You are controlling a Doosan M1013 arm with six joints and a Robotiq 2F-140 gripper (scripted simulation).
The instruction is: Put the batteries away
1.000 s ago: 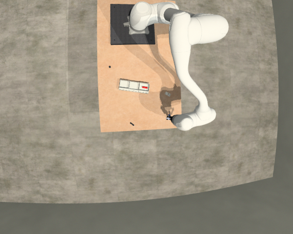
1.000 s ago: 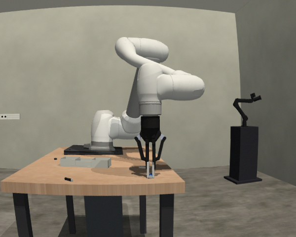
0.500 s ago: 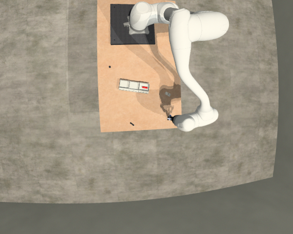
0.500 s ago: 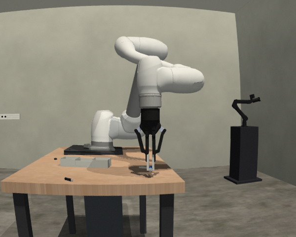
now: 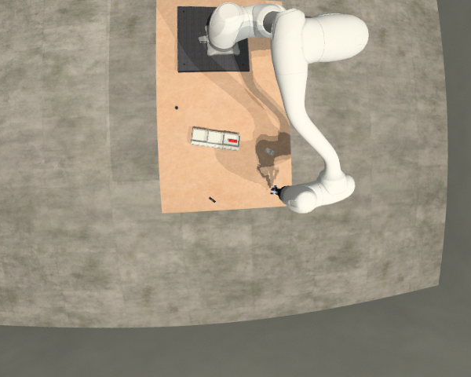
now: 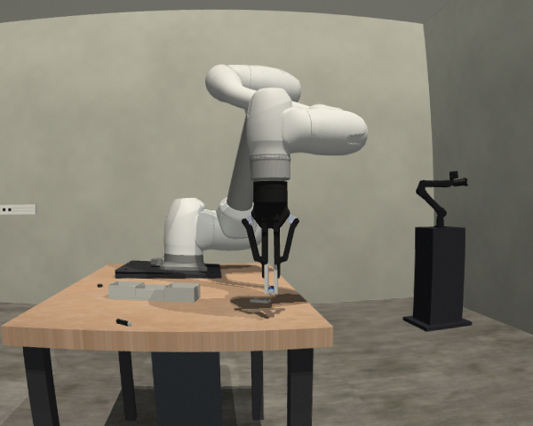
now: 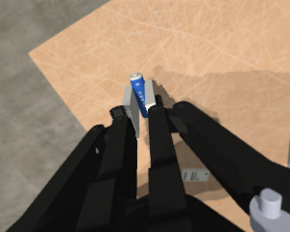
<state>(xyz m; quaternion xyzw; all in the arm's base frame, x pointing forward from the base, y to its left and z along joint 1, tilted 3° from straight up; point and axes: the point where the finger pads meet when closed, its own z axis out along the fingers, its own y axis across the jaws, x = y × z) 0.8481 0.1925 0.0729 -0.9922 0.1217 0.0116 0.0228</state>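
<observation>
My hand is 28 cm past the red battery, 19 cm to the left of it and 8 cm above it. Round my hand: small white flat piece (21 cm behind, 1 cm to the left, 9 cm below); black battery (3 cm ahead, 33 cm to the right, 9 cm below); blue battery (3 cm below).
</observation>
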